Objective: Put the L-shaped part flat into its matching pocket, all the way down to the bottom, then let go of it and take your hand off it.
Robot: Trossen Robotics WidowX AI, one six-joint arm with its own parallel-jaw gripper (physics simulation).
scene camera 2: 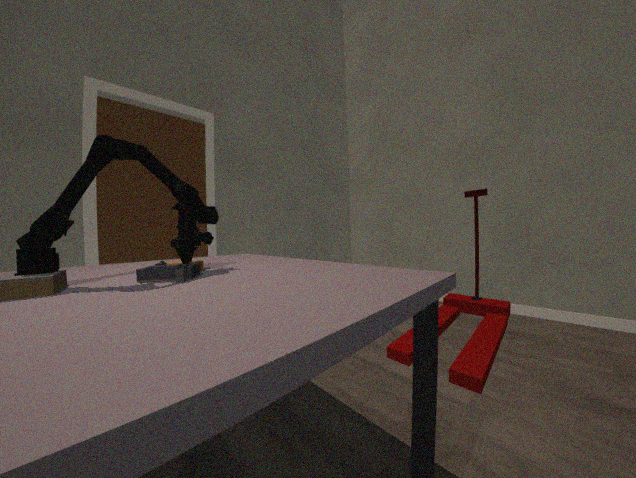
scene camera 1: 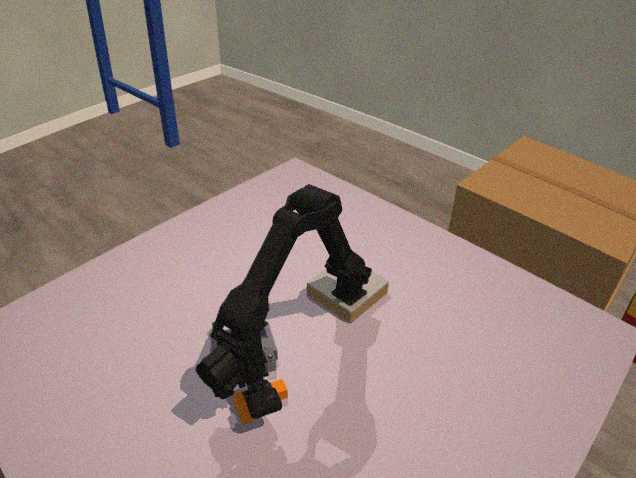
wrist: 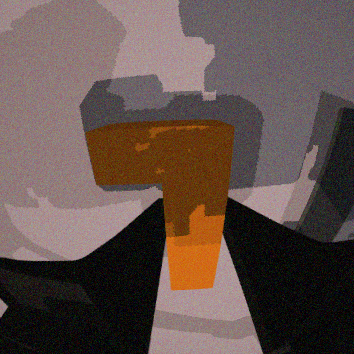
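Pixels of known places: gripper, fingertip midpoint: (wrist: 191, 203); arm's base, link origin: (scene camera 2: 37, 272) (scene camera 1: 349, 293).
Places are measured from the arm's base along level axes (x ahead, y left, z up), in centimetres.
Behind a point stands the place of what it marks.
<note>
The orange L-shaped part (scene camera 1: 243, 409) @[x 39.7, y 6.6, z -1.2 cm] (wrist: 160, 155) @[x 39.0, y 5.4, z -1.2 cm] is level and low at the table top; whether it touches the table is hard to tell. My gripper (scene camera 1: 263, 398) @[x 35.3, y 5.4, z -2.8 cm] (scene camera 2: 186, 261) @[x 35.3, y 5.4, z -2.8 cm] (wrist: 191, 203) @[x 35.3, y 5.4, z -2.8 cm] points down and is shut on one leg of the part, with a black finger on each side. The other leg sticks out sideways beyond the fingertips in the wrist view. A grey tray (scene camera 1: 270, 352) @[x 26.2, y 0.1, z -0.1 cm] (scene camera 2: 154, 273) @[x 24.0, y -9.8, z -1.9 cm] stands beside the part, partly behind the arm in scene camera 1. Its side shows at the right edge of the wrist view. The matching pocket is hidden.
The arm's base stands on a block (scene camera 1: 329, 304) @[x 4.5, y -2.4, z -2.4 cm] (scene camera 2: 33, 287) @[x 1.4, y -10.3, z -2.1 cm] on the pink table (scene camera 1: 437, 359) @[x -0.8, y 26.6, z -4.2 cm] (scene camera 2: 257, 328) @[x 30.4, y -57.2, z -4.2 cm]. Beyond the table are a cardboard box (scene camera 1: 544, 205), a blue frame (scene camera 1: 163, 77) and a red pallet jack (scene camera 2: 480, 349).
</note>
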